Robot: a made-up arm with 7 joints. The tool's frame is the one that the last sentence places.
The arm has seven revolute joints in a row. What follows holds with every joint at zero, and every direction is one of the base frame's.
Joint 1 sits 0.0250 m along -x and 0.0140 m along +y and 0.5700 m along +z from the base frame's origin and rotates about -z.
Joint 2 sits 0.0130 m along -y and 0.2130 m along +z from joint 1 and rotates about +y.
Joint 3 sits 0.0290 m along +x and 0.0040 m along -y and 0.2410 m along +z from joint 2 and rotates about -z.
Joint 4 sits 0.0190 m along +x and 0.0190 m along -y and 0.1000 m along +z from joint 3 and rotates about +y.
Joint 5 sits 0.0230 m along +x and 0.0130 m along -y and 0.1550 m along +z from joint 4 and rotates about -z.
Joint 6 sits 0.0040 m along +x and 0.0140 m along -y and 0.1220 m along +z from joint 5 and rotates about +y.
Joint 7 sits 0.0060 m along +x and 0.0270 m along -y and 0.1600 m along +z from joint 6 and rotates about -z.
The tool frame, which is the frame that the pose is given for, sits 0.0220 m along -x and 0.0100 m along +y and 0.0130 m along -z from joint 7; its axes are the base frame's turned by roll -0.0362, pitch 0.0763 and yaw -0.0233 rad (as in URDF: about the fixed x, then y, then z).
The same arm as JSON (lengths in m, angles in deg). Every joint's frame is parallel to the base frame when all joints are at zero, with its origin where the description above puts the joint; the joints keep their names.
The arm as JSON. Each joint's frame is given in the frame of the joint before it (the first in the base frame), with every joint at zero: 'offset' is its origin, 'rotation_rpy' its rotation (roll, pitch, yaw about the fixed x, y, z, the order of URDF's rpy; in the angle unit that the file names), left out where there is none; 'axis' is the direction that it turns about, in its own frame. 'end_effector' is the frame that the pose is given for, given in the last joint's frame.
{"length_unit": "m", "angle_unit": "deg", "chain": [
  {"id": "joint 1", "offset": [-0.025, 0.014, 0.57], "axis": [0.0, 0.0, -1.0]},
  {"id": "joint 2", "offset": [0.0, -0.013, 0.213], "axis": [0.0, 1.0, 0.0]},
  {"id": "joint 3", "offset": [0.029, -0.004, 0.241], "axis": [0.0, 0.0, -1.0]},
  {"id": "joint 4", "offset": [0.019, -0.019, 0.1], "axis": [0.0, 1.0, 0.0]},
  {"id": "joint 5", "offset": [0.023, -0.013, 0.155], "axis": [0.0, 0.0, -1.0]},
  {"id": "joint 6", "offset": [0.004, -0.014, 0.122], "axis": [0.0, 1.0, 0.0]},
  {"id": "joint 7", "offset": [0.006, -0.027, 0.16], "axis": [0.0, 0.0, -1.0]}
], "end_effector": {"offset": [-0.022, 0.01, -0.013], "rotation_rpy": [-2.07, 4.37, -1.33]}}

